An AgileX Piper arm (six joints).
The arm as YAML. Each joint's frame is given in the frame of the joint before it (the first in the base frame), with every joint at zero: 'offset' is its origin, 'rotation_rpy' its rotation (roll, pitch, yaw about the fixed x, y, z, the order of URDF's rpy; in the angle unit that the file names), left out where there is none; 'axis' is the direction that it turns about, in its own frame. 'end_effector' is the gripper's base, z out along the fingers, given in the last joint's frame.
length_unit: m
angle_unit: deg
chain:
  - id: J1
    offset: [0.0, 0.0, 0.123]
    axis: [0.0, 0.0, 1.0]
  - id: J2
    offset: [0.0, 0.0, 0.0]
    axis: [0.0, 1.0, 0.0]
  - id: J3
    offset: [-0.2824, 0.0, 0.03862]
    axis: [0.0, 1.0, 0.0]
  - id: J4
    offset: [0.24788, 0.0, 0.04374]
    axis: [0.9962, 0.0, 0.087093]
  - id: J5
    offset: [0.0, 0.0, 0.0]
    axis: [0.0, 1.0, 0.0]
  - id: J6
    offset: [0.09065, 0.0, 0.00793]
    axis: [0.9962, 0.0, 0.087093]
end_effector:
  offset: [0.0, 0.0, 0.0]
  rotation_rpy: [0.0, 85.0, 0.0]
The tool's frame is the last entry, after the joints.
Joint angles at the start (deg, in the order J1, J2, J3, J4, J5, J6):
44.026, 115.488, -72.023, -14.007, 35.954, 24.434
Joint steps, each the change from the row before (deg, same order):
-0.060, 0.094, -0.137, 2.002, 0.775, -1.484
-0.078, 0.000, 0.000, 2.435, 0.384, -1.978
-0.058, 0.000, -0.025, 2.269, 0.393, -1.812
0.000, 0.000, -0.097, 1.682, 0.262, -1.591
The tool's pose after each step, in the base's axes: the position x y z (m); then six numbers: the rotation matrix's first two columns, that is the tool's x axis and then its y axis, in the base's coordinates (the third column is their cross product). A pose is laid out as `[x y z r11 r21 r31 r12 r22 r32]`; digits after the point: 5 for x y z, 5 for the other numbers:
[0.28923 0.26325 0.13540 -0.82791 -0.48194 -0.28688 -0.48788 0.87115 -0.05550]
[0.28746 0.26385 0.13491 -0.83248 -0.48285 -0.27174 -0.49275 0.86945 -0.03535]
[0.28577 0.26458 0.13461 -0.83638 -0.48364 -0.25800 -0.49686 0.86768 -0.01581]
[0.28458 0.26563 0.13476 -0.83604 -0.48845 -0.24989 -0.50412 0.86363 -0.00149]

